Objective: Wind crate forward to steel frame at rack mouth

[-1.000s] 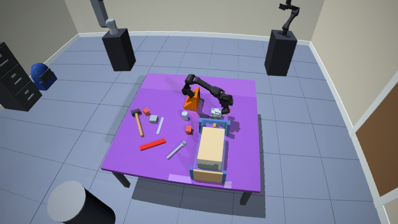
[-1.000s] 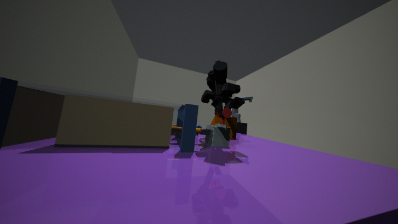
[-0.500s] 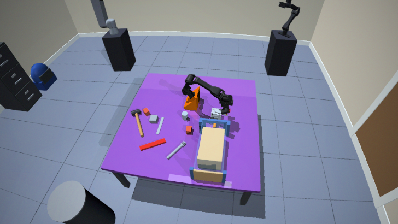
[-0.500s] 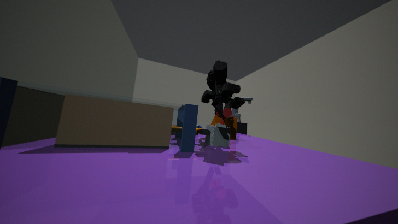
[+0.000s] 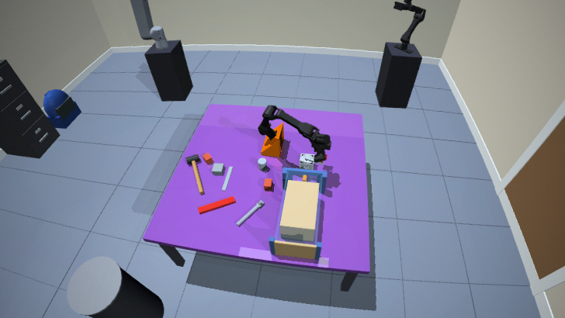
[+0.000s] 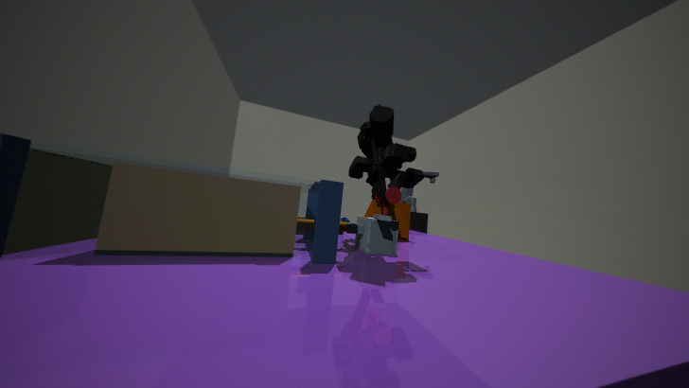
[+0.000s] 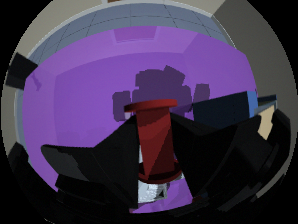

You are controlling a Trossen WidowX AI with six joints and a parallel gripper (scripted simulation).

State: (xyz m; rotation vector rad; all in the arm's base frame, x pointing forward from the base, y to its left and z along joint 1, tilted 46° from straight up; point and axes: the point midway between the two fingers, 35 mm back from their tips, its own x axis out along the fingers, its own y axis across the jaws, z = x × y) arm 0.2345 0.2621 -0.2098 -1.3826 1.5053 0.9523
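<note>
My gripper tip is 20 mm to the left of the red knob. The rest, counted from my gripper tip: grey bar: 90 mm ahead, 630 mm to the right, 130 mm below; grey winch: 50 mm behind, 120 mm to the right, 100 mm below; winch handle: 10 mm behind, 50 mm to the right, 30 mm below.
</note>
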